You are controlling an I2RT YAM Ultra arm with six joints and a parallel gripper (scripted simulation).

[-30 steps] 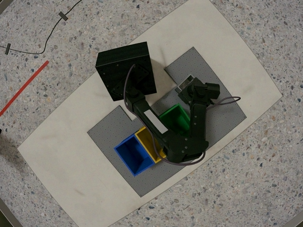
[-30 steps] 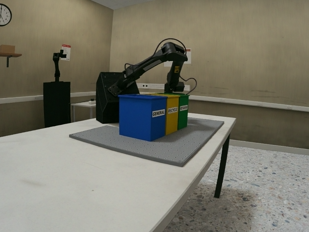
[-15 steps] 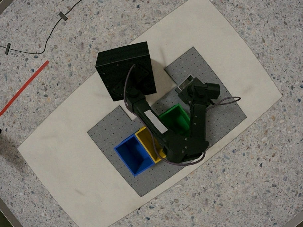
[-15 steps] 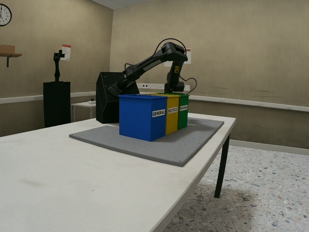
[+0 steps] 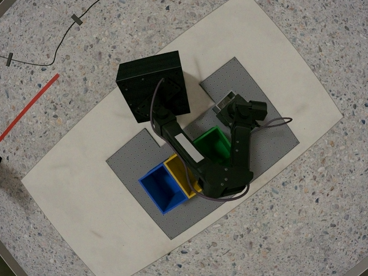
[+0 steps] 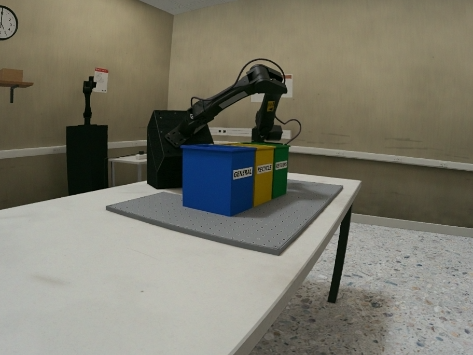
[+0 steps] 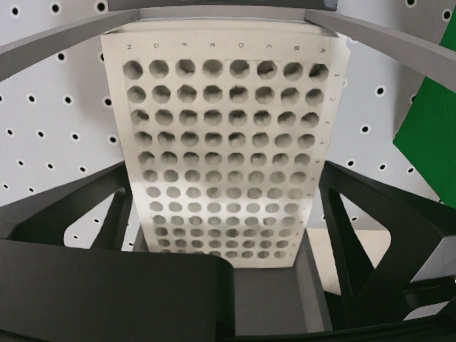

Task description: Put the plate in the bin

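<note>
My hand is right at the 96-well plate. The rest, counted from my hand: green returns bin 190 mm to the right, 50 mm above, 20 mm ahead; then yellow bin 310 mm to the right, 50 mm above, 30 mm behind; then blue bin 430 mm to the right, 80 mm behind, 50 mm above.
</note>
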